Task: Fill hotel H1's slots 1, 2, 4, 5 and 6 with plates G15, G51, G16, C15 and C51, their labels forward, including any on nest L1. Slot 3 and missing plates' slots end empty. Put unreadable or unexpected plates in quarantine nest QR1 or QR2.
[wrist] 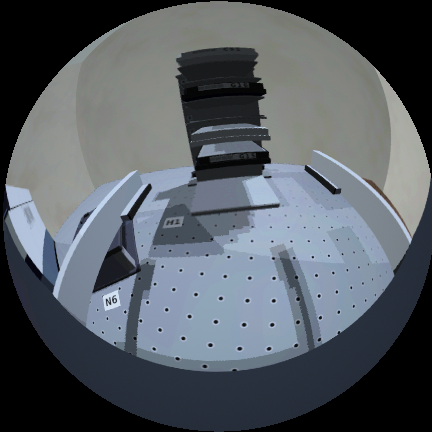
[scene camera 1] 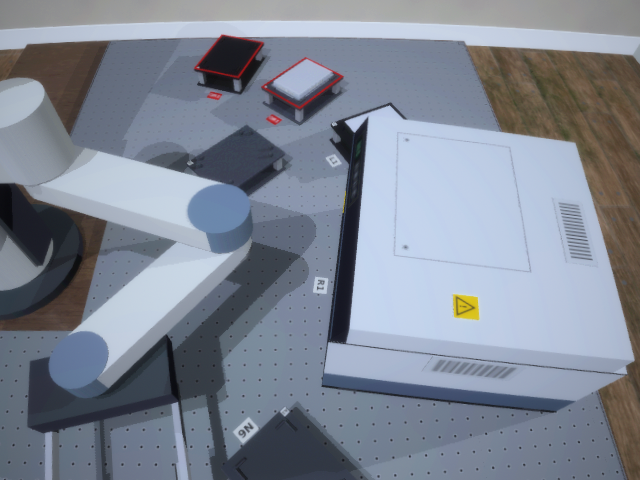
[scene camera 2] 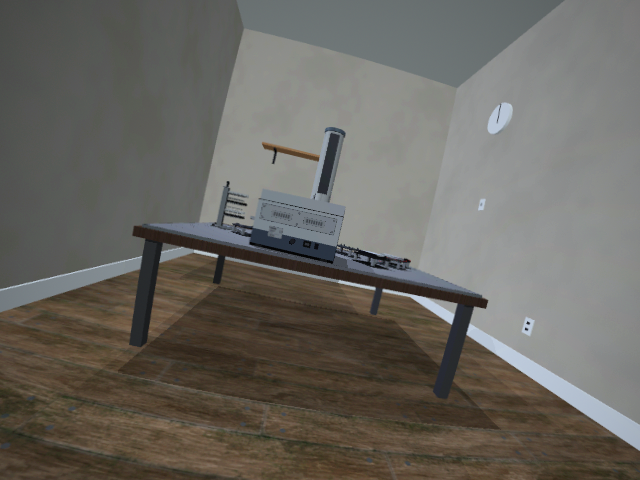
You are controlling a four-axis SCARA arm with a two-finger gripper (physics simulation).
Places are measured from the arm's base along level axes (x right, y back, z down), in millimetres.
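Pixels of known places: gripper, fingertip midpoint: (wrist: 229,161) (scene camera 2: 250,217); arm's base, origin of the base link: (scene camera 1: 19,261).
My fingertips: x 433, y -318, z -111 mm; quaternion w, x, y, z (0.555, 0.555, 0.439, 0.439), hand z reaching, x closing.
Ahead of a thing's pixels: the offset from my fingertips to its top centre. "pt": to the spot under its first point.
In the wrist view, hotel H1 (wrist: 220,107) (scene camera 2: 222,206) stands ahead, framed between the widely spread fingers of my open, empty gripper (wrist: 229,190). In scene camera 1 the fingers run off the bottom edge. The lowest plate @(dx +104, dy -15, dz +4 mm) (wrist: 233,158) is black and reads G15. A pale plate @(dx +104, dy -15, dz -24 mm) (wrist: 230,133) sits above it, label unreadable. Higher are a black plate @(dx +104, dy -15, dz -80 mm) (wrist: 225,90) that seems to read G16 and a dark grey top plate @(dx +104, dy -15, dz -136 mm) (wrist: 217,53) that seems to read C51. A white plate @(dx -885, dy -240, dz +34 mm) (scene camera 1: 305,78) lies on one red-rimmed nest; the other red-rimmed nest @(dx -996, dy -58, dz +42 mm) (scene camera 1: 231,57) shows a black top. Nest L1 @(dx -718, dy -397, dz +38 mm) (scene camera 1: 338,135) holds a white plate @(pt dx -755, dy -413, dz +34 mm) (scene camera 1: 382,112), partly hidden.
The large white machine @(dx -329, dy -471, dz -146 mm) (scene camera 1: 460,206) (scene camera 2: 299,219) (wrist: 31,220) by label R1 hides part of L1. Dark nest N6 @(dx -41, dy -209, dz +42 mm) (scene camera 1: 305,454) (wrist: 120,262) is left of the fingers' gap in the wrist view. Another dark nest @(dx -634, dy -99, dz +38 mm) (scene camera 1: 240,155) stands beside my upper arm.
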